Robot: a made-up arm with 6 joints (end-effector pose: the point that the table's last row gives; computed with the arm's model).
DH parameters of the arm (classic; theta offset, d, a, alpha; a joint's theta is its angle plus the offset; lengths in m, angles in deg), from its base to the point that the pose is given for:
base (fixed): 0 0.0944 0.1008 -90
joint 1: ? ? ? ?
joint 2: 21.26 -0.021 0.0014 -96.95
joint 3: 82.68 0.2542 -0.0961 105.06
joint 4: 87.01 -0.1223 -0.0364 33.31
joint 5: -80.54 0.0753 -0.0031 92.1
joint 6: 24.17 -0.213 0.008 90
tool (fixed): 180 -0.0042 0 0
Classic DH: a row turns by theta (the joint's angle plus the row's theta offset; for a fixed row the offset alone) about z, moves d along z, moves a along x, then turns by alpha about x.
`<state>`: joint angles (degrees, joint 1 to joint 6).
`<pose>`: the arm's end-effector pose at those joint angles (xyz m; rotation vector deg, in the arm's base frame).
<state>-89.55 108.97 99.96 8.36 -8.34 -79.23</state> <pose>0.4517 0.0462 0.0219 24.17 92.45 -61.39</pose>
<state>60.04 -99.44 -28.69 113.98 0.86 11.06</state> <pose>0.3695 -0.4129 0.0835 -15.55 -90.72 142.72</pose>
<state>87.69 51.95 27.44 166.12 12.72 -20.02</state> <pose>0.0225 -0.2184 -0.0118 -54.23 -68.42 -55.00</pose>
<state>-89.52 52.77 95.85 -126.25 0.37 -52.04</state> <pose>0.2215 -0.1997 0.1216 -8.74 80.62 16.37</pose>
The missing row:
joint 1: -90 -0.1842 0.0301 -90
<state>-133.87 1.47 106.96 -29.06 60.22 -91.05</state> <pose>0.1741 -0.5456 -0.0649 -122.44 -67.05 63.57</pose>
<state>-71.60 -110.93 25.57 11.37 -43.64 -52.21</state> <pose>-0.3636 -0.2679 0.1642 2.41 -14.30 99.21</pose>
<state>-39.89 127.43 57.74 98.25 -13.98 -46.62</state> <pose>0.4134 0.0126 -0.0402 7.02 14.60 -109.57</pose>
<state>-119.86 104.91 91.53 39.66 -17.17 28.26</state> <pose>0.4850 -0.0346 0.2566 -15.72 -42.45 -86.22</pose>
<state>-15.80 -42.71 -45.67 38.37 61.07 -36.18</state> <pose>0.2228 -0.4437 0.1064 -119.05 -125.54 7.84</pose>
